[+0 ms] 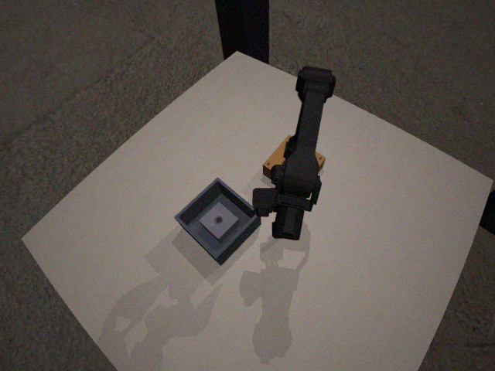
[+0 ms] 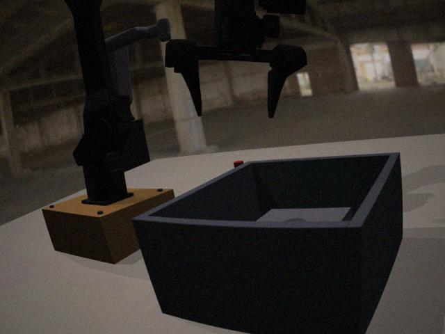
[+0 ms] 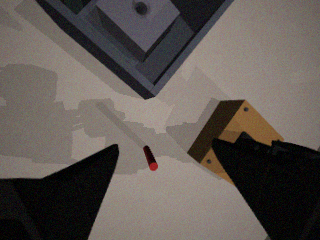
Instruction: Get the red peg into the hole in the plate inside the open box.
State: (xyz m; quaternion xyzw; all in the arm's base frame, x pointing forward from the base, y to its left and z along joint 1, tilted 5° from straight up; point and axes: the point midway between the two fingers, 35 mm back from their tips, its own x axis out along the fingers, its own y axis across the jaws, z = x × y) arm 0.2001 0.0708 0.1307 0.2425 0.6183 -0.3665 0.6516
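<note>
Now: gripper tip 40 mm past the red peg, 50 mm to the right of it and 110 mm above it. Also, from my gripper tip: dark blue box: 120 mm ahead, 140 mm to the right, 120 mm below; grey plate: 120 mm ahead, 140 mm to the right, 100 mm below.
</note>
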